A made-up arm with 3 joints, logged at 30 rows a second.
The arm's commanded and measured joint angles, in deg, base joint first. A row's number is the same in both.
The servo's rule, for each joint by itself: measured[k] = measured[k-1] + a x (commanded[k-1-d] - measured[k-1]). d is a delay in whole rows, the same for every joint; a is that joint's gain. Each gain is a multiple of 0.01, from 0.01 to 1. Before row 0 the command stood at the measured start. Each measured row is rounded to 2 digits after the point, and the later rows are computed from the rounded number. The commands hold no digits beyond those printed.
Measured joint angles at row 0:
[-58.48 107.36 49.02]
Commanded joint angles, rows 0 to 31:
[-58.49 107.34 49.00]
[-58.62 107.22 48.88]
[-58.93 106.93 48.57]
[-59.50 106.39 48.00]
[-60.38 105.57 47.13]
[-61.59 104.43 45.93]
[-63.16 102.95 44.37]
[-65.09 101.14 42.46]
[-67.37 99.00 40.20]
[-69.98 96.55 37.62]
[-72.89 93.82 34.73]
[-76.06 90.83 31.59]
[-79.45 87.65 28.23]
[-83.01 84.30 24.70]
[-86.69 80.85 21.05]
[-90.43 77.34 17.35]
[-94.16 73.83 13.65]
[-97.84 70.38 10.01]
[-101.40 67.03 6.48]
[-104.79 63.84 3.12]
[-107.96 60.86 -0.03]
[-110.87 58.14 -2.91]
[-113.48 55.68 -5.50]
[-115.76 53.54 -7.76]
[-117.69 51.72 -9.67]
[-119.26 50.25 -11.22]
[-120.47 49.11 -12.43]
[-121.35 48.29 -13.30]
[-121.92 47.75 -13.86]
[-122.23 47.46 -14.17]
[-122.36 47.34 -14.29]
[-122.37 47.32 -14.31]
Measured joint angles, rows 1 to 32:
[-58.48 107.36 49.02]
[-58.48 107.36 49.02]
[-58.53 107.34 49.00]
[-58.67 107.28 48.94]
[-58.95 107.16 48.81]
[-59.44 106.94 48.57]
[-60.17 106.59 48.20]
[-61.19 106.08 47.66]
[-62.52 105.39 46.93]
[-64.17 104.50 45.99]
[-66.15 103.39 44.82]
[-68.44 102.05 43.41]
[-71.03 100.48 41.76]
[-73.89 98.68 39.87]
[-76.99 96.67 37.75]
[-80.29 94.46 35.41]
[-83.74 92.06 32.88]
[-87.28 89.51 30.19]
[-90.87 86.83 27.36]
[-94.45 84.06 24.44]
[-97.97 81.23 21.46]
[-101.37 78.38 18.45]
[-104.60 75.55 15.46]
[-107.62 72.77 12.53]
[-110.39 70.08 9.69]
[-112.87 67.51 6.98]
[-115.04 65.09 4.43]
[-116.89 62.85 2.07]
[-118.41 60.81 -0.08]
[-119.60 58.98 -2.01]
[-120.49 57.37 -3.71]
[-121.13 55.97 -5.19]
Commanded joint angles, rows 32 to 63:
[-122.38 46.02 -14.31]
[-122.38 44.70 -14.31]
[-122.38 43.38 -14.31]
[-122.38 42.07 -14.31]
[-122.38 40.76 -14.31]
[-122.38 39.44 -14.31]
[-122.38 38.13 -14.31]
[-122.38 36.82 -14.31]
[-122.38 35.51 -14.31]
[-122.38 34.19 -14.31]
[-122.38 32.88 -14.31]
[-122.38 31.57 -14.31]
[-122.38 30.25 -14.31]
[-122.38 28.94 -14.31]
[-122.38 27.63 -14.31]
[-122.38 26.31 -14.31]
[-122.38 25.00 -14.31]
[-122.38 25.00 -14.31]
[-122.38 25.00 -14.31]
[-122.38 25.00 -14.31]
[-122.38 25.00 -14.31]
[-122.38 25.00 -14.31]
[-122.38 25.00 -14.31]
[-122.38 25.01 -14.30]
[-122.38 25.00 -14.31]
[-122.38 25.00 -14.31]
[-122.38 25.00 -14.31]
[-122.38 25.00 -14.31]
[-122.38 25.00 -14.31]
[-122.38 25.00 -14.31]
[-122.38 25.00 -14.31]
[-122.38 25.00 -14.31]
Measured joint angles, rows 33 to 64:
[-121.55 54.76 -6.47]
[-121.83 53.54 -7.57]
[-122.02 52.30 -8.51]
[-122.14 51.05 -9.32]
[-122.22 49.79 -10.02]
[-122.27 48.53 -10.62]
[-122.31 47.26 -11.14]
[-122.33 45.98 -11.58]
[-122.35 44.70 -11.96]
[-122.36 43.41 -12.29]
[-122.37 42.12 -12.57]
[-122.37 40.83 -12.81]
[-122.37 39.53 -13.02]
[-122.37 38.23 -13.20]
[-122.37 36.93 -13.36]
[-122.37 35.63 -13.49]
[-122.37 34.33 -13.60]
[-122.37 33.02 -13.70]
[-122.37 31.90 -13.79]
[-122.37 30.93 -13.86]
[-122.37 30.10 -13.92]
[-122.37 29.39 -13.97]
[-122.37 28.78 -14.02]
[-122.37 28.25 -14.06]
[-122.37 27.80 -14.09]
[-122.37 27.41 -14.12]
[-122.37 27.07 -14.15]
[-122.37 26.78 -14.17]
[-122.37 26.53 -14.19]
[-122.37 26.32 -14.21]
[-122.37 26.14 -14.22]
[-122.37 25.98 -14.23]

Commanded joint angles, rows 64 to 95:
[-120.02 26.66 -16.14]
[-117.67 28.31 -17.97]
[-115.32 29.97 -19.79]
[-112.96 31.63 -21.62]
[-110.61 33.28 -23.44]
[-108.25 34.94 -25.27]
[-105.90 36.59 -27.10]
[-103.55 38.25 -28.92]
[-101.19 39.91 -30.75]
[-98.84 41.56 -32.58]
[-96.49 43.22 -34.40]
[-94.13 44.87 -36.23]
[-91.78 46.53 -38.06]
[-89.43 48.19 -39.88]
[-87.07 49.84 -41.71]
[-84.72 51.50 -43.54]
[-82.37 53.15 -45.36]
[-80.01 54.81 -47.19]
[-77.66 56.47 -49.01]
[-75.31 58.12 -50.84]
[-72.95 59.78 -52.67]
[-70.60 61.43 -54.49]
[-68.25 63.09 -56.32]
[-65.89 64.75 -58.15]
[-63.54 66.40 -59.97]
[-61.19 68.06 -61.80]
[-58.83 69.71 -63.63]
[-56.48 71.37 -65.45]
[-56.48 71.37 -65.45]
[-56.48 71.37 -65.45]
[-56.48 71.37 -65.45]
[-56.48 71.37 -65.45]
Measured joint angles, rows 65 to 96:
[-122.37 25.84 -14.24]
[-121.57 25.95 -14.51]
[-120.24 26.28 -14.99]
[-118.57 26.80 -15.66]
[-116.66 27.48 -16.49]
[-114.60 28.29 -17.46]
[-112.44 29.22 -18.55]
[-110.22 30.25 -19.75]
[-107.95 31.37 -21.03]
[-105.65 32.57 -22.39]
[-103.33 33.83 -23.82]
[-101.00 35.14 -25.30]
[-98.66 36.50 -26.83]
[-96.32 37.90 -28.40]
[-93.98 39.34 -30.01]
[-91.63 40.81 -31.65]
[-89.28 42.31 -33.31]
[-86.93 43.83 -35.00]
[-84.58 45.37 -36.71]
[-82.23 46.92 -38.43]
[-79.88 48.49 -40.17]
[-77.52 50.07 -41.92]
[-75.17 51.66 -43.68]
[-72.82 53.26 -45.45]
[-70.46 54.87 -47.23]
[-68.11 56.48 -49.01]
[-65.76 58.10 -50.80]
[-63.40 59.73 -52.60]
[-61.05 61.36 -54.40]
[-59.50 62.76 -55.95]
[-58.47 63.97 -57.28]
[-57.79 65.01 -58.42]

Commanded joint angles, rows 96 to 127:
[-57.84 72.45 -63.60]
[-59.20 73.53 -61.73]
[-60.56 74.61 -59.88]
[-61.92 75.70 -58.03]
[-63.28 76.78 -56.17]
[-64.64 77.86 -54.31]
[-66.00 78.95 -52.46]
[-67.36 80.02 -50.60]
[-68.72 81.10 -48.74]
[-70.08 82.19 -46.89]
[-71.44 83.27 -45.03]
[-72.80 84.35 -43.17]
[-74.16 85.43 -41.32]
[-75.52 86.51 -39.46]
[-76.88 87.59 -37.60]
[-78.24 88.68 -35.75]
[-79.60 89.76 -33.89]
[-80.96 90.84 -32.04]
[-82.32 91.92 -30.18]
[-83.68 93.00 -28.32]
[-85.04 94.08 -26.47]
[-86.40 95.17 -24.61]
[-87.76 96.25 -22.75]
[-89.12 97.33 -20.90]
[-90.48 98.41 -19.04]
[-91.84 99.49 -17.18]
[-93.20 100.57 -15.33]
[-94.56 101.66 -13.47]
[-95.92 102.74 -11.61]
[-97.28 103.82 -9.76]
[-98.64 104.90 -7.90]
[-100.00 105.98 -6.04]
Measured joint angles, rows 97 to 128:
[-57.34 65.90 -59.40]
[-57.51 66.82 -59.99]
[-58.08 67.76 -60.23]
[-58.92 68.72 -60.18]
[-59.94 69.70 -59.88]
[-61.08 70.69 -59.36]
[-62.29 71.69 -58.65]
[-63.55 72.71 -57.78]
[-64.85 73.73 -56.77]
[-66.17 74.76 -55.65]
[-67.50 75.80 -54.42]
[-68.84 76.85 -53.11]
[-70.19 77.90 -51.72]
[-71.54 78.95 -50.26]
[-72.89 80.01 -48.75]
[-74.25 81.07 -47.19]
[-75.61 82.14 -45.59]
[-76.97 83.21 -43.95]
[-78.33 84.28 -42.28]
[-79.69 85.35 -40.59]
[-81.05 86.42 -38.87]
[-82.41 87.49 -37.13]
[-83.77 88.57 -35.38]
[-85.13 89.65 -33.61]
[-86.49 90.73 -31.83]
[-87.85 91.81 -30.04]
[-89.21 92.89 -28.24]
[-90.57 93.97 -26.43]
[-91.93 95.05 -24.62]
[-93.29 96.13 -22.80]
[-94.65 97.21 -20.97]
[-96.01 98.29 -19.14]

